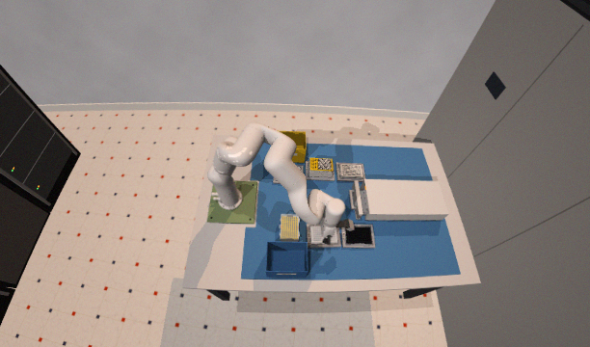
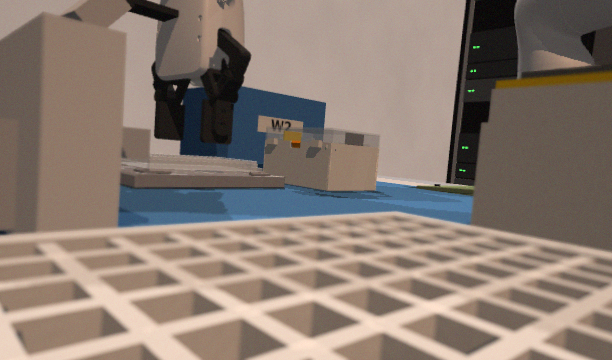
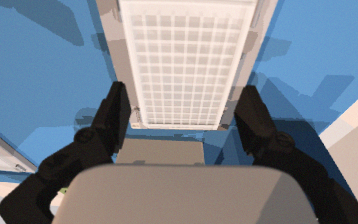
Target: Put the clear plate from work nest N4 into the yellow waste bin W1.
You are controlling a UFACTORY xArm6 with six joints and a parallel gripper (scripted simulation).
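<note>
The clear plate is 30 mm below my hand. Round my hand: blue bin w2: 180 mm behind, 130 mm to the right, 10 mm below; grey work nest N4: 50 mm below; black plate: 170 mm ahead, 10 mm to the right, 30 mm below.
</note>
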